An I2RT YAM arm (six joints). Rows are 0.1 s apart.
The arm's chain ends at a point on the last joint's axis. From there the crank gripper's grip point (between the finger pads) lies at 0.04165 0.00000 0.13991 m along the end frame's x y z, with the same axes.
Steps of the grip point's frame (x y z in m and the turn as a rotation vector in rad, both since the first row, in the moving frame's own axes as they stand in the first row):
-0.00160 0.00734 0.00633 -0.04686 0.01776 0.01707
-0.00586 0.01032 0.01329 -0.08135 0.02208 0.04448
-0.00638 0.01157 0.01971 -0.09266 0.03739 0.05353
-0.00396 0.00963 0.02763 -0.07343 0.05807 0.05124
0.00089 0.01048 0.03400 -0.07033 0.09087 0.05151
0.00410 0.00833 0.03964 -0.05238 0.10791 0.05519
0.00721 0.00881 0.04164 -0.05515 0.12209 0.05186
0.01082 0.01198 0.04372 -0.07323 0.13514 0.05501
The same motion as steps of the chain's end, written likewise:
-0.00402 0.00007 0.00726 -0.04686 0.01776 0.01707
-0.00864 -0.00293 0.01478 -0.08135 0.02208 0.04448
-0.01116 -0.00366 0.02206 -0.09266 0.03739 0.05353
-0.01168 -0.00287 0.03073 -0.07343 0.05807 0.05124
-0.01131 -0.00167 0.03877 -0.07033 0.09087 0.05151
-0.01045 -0.00157 0.04519 -0.05238 0.10791 0.05519
-0.00925 -0.00133 0.04802 -0.05515 0.12209 0.05186
-0.00728 -0.00081 0.05106 -0.07323 0.13514 0.05501

